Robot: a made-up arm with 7 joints.
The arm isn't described. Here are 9 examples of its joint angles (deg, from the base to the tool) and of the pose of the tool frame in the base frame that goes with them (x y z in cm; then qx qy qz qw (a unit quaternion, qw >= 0)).
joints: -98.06 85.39 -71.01 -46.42 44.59 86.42 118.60
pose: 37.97 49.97 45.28 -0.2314 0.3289 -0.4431 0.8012
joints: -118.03 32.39 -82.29 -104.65 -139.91 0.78 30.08
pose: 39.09 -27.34 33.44 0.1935 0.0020 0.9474 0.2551
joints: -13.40 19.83 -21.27 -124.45 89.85 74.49 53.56
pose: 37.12 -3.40 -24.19 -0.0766 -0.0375 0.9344 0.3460
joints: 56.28 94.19 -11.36 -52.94 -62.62 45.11 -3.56
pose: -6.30 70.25 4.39 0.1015 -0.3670 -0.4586 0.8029
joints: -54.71 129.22 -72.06 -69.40 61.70 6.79 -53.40
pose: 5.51 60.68 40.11 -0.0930 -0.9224 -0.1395 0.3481
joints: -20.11 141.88 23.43 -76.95 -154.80 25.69 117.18
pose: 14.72 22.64 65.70 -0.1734 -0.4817 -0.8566 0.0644
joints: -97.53 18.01 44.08 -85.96 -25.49 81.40 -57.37
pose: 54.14 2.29 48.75 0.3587 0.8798 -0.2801 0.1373
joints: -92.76 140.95 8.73 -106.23 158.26 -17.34 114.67
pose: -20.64 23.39 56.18 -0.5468 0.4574 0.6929 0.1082
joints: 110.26 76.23 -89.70 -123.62 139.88 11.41 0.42
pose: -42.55 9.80 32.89 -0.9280 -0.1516 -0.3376 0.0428
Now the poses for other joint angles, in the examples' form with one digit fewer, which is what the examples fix.
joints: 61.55 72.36 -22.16 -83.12 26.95 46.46 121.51
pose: -29.7 54.8 -14.5 -0.590 0.641 -0.374 0.319
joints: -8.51 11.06 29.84 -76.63 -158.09 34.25 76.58
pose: 35.7 16.6 -34.0 0.147 0.965 0.216 0.032
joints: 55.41 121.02 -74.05 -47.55 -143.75 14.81 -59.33
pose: 0.4 68.3 25.9 -0.411 0.856 -0.310 0.051
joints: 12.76 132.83 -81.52 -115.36 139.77 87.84 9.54
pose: 0.2 49.6 18.8 0.719 -0.106 0.623 0.288
